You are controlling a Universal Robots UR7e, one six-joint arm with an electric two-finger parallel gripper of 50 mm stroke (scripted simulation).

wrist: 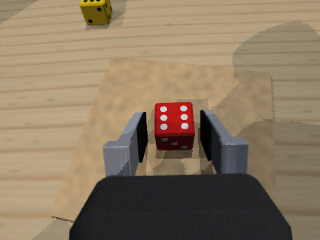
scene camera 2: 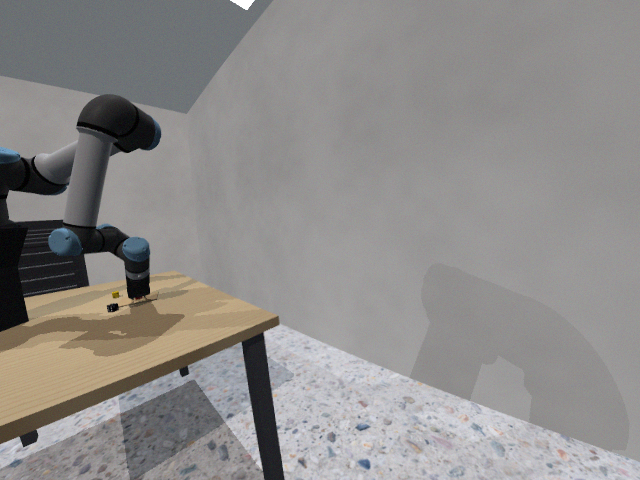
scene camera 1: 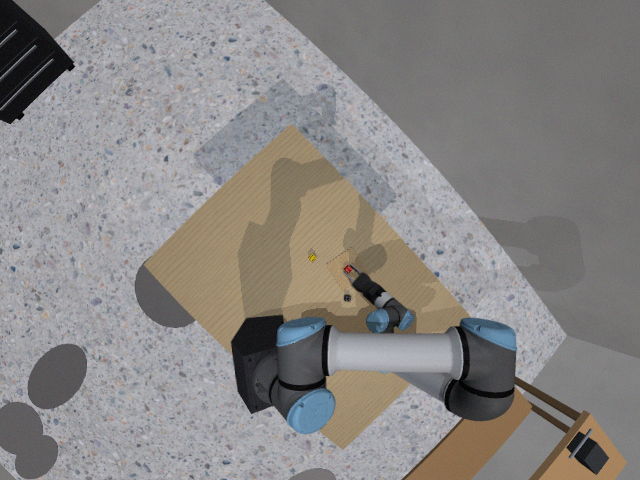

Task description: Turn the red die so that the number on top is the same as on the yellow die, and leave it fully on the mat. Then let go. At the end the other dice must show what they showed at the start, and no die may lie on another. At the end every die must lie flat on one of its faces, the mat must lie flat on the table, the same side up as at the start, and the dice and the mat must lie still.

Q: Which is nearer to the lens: the red die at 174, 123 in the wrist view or the tan mat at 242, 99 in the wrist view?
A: The red die.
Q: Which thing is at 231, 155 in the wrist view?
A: My gripper.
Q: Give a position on a tan mat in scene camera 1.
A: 336, 266
